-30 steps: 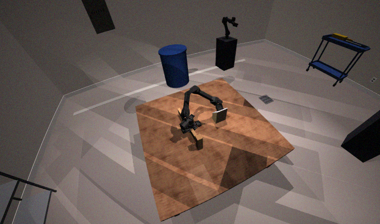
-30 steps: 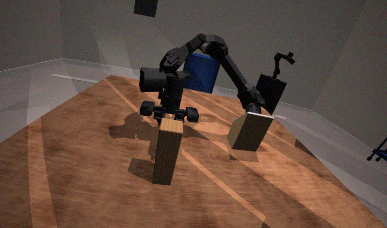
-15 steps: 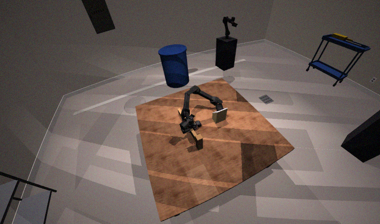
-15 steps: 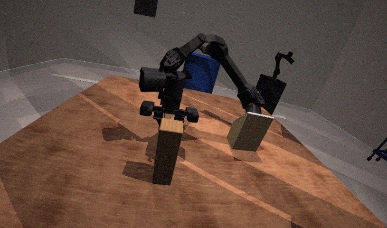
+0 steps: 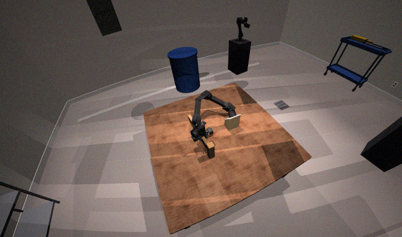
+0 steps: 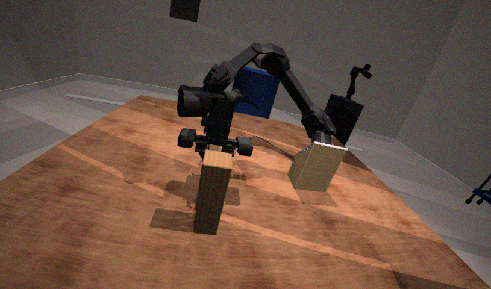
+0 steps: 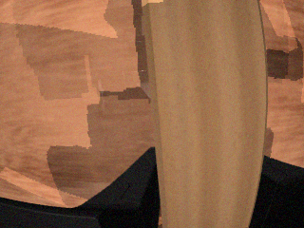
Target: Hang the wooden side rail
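Now: the wooden headboard post 2 cm ahead of my gripper tip, 15 cm to the left of it and 4 cm above it.
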